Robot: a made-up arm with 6 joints. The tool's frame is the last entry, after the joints. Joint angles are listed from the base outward. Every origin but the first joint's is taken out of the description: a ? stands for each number. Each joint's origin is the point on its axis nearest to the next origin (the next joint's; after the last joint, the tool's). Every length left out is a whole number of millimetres.
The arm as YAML. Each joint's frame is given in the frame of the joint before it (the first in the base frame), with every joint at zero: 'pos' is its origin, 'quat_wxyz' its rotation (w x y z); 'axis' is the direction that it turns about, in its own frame. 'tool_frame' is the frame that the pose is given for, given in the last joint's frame.
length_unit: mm
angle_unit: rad
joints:
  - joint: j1
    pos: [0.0, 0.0, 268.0]
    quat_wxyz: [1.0, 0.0, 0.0, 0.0]
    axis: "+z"
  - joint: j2
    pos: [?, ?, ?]
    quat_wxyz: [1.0, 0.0, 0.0, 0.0]
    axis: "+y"
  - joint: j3
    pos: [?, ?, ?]
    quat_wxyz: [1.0, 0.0, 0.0, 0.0]
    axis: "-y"
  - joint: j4
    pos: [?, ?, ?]
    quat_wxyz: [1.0, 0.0, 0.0, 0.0]
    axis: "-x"
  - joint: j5
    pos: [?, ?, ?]
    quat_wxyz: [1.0, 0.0, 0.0, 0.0]
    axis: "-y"
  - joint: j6
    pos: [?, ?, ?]
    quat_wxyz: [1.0, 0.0, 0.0, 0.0]
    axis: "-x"
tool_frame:
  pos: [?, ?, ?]
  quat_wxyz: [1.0, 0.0, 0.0, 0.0]
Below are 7 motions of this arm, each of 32 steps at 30 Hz.
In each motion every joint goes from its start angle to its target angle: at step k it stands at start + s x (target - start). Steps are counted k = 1, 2, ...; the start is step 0. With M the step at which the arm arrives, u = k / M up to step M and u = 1 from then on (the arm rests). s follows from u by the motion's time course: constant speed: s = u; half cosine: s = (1 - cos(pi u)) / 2; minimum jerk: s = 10 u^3 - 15 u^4 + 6 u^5.
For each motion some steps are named. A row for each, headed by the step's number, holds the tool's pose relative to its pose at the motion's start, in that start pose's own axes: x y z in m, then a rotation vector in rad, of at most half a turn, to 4 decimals.
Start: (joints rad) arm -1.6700 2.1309 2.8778 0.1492 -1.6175 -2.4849
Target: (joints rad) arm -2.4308 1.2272 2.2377 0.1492 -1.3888 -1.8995
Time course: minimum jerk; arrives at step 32
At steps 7, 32:
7: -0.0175 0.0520 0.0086 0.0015 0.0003 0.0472
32: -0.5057 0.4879 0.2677 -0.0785 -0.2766 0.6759

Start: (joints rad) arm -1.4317 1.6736 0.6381 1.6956 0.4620 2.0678
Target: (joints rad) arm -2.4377 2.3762 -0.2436 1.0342 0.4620 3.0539
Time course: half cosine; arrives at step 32
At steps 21, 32:
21: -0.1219 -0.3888 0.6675 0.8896 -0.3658 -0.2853
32: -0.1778 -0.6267 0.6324 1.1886 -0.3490 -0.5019

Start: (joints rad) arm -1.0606 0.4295 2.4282 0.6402 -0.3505 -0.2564
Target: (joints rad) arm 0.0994 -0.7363 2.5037 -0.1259 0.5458 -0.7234
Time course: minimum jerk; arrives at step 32
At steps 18, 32:
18: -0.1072 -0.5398 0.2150 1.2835 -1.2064 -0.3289
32: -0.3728 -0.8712 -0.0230 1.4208 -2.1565 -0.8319

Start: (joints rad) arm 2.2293 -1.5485 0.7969 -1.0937 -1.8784 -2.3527
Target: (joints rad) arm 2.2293 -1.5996 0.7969 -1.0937 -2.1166 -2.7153
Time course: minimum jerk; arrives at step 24
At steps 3, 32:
3: -0.0002 -0.0007 -0.0002 0.0051 -0.0026 -0.0023
32: -0.0146 -0.0412 -0.0133 0.3198 -0.1878 -0.1076

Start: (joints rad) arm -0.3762 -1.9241 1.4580 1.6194 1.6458 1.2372
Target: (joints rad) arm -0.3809 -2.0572 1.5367 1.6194 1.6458 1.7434
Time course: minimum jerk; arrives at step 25
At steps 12, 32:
12: -0.0008 -0.0396 -0.0698 -0.3319 -0.0060 0.0041
32: -0.0012 -0.0929 -0.1464 -0.7175 -0.0140 0.0071

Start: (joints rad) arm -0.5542 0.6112 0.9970 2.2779 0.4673 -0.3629
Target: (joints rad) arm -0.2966 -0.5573 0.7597 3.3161 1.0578 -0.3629
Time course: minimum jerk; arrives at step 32
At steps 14, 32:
14: -0.2514 -0.2687 0.0571 -0.4420 -0.0119 -0.0527
32: -0.7843 -0.4016 0.1361 -0.8625 0.3214 0.0539

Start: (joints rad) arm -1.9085 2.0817 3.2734 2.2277 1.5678 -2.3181
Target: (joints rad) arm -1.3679 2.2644 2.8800 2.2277 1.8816 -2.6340
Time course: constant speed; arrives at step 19
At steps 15, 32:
15: 0.3164 0.1369 -0.0346 0.3983 0.3022 0.7537
32: 0.3901 0.2120 -0.0410 0.4596 0.4354 0.9461

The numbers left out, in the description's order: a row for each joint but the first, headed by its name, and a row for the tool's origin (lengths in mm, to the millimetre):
j2: 0.0 0.0 0.0
j3: 0.0 0.0 477.0
j4: 514.0 0.0 0.0
j5: 0.0 -80.0 0.0
j6: 0.0 0.0 0.0
tool: 0.0 0.0 0.0

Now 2 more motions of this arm.
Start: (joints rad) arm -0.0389 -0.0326 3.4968 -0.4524 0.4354 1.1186
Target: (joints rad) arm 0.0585 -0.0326 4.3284 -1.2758 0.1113 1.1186
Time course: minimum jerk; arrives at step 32
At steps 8, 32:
8: 0.0158 -0.0219 0.0277 0.0873 -0.0177 -0.0432
32: 0.0303 -0.2239 0.3090 0.8276 -0.4777 -0.1066

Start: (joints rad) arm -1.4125 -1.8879 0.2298 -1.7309 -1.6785 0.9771
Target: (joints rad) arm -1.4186 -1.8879 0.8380 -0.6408 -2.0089 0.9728
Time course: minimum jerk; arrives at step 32
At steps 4, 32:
4: -0.0006 0.0022 0.0045 -0.0076 0.0192 -0.0047
32: -0.0102 0.2455 0.2455 -0.2820 1.0040 -0.6160

